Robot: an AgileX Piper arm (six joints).
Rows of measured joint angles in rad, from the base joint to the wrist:
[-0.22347, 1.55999, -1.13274, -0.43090, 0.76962, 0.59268]
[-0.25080, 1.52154, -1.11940, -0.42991, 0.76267, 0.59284]
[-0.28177, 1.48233, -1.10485, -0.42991, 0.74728, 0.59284]
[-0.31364, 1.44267, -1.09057, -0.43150, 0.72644, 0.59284]
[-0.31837, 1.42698, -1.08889, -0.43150, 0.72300, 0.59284]
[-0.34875, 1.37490, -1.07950, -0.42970, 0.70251, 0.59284]
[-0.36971, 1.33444, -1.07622, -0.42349, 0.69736, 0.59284]
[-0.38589, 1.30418, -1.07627, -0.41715, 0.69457, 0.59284]
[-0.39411, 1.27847, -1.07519, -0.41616, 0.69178, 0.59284]
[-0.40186, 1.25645, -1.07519, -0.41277, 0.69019, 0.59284]
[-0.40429, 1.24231, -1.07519, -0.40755, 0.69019, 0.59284]
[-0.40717, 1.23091, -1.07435, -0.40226, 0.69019, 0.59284]
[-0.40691, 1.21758, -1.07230, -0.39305, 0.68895, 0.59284]
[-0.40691, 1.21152, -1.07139, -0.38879, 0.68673, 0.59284]
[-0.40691, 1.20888, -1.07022, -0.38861, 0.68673, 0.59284]
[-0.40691, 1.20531, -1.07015, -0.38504, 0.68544, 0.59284]
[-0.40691, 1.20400, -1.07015, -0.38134, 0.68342, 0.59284]
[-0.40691, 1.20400, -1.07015, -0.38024, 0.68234, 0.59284]
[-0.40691, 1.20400, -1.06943, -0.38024, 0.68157, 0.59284]
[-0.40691, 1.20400, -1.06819, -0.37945, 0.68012, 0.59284]
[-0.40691, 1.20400, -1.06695, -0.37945, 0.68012, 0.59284]
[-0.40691, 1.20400, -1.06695, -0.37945, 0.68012, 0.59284]
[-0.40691, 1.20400, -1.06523, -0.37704, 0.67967, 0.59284]
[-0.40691, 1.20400, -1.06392, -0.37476, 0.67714, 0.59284]
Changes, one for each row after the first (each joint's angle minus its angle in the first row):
[-0.02733, -0.03845, 0.01334, 0.00099, -0.00695, 0.00016]
[-0.05830, -0.07766, 0.02789, 0.00099, -0.02234, 0.00016]
[-0.09017, -0.11732, 0.04217, -0.00060, -0.04318, 0.00016]
[-0.09490, -0.13301, 0.04385, -0.00060, -0.04662, 0.00016]
[-0.12528, -0.18509, 0.05324, 0.00120, -0.06711, 0.00016]
[-0.14624, -0.22555, 0.05652, 0.00741, -0.07226, 0.00016]
[-0.16242, -0.25581, 0.05647, 0.01375, -0.07505, 0.00016]
[-0.17064, -0.28152, 0.05755, 0.01474, -0.07784, 0.00016]
[-0.17839, -0.30354, 0.05755, 0.01813, -0.07943, 0.00016]
[-0.18082, -0.31768, 0.05755, 0.02335, -0.07943, 0.00016]
[-0.18370, -0.32908, 0.05839, 0.02864, -0.07943, 0.00016]
[-0.18344, -0.34241, 0.06044, 0.03785, -0.08067, 0.00016]
[-0.18344, -0.34847, 0.06135, 0.04211, -0.08289, 0.00016]
[-0.18344, -0.35111, 0.06252, 0.04229, -0.08289, 0.00016]
[-0.18344, -0.35468, 0.06259, 0.04586, -0.08418, 0.00016]
[-0.18344, -0.35599, 0.06259, 0.04956, -0.08620, 0.00016]
[-0.18344, -0.35599, 0.06259, 0.05066, -0.08728, 0.00016]
[-0.18344, -0.35599, 0.06331, 0.05066, -0.08805, 0.00016]
[-0.18344, -0.35599, 0.06455, 0.05145, -0.08950, 0.00016]
[-0.18344, -0.35599, 0.06579, 0.05145, -0.08950, 0.00016]
[-0.18344, -0.35599, 0.06579, 0.05145, -0.08950, 0.00016]
[-0.18344, -0.35599, 0.06751, 0.05386, -0.08995, 0.00016]
[-0.18344, -0.35599, 0.06882, 0.05614, -0.09248, 0.00016]

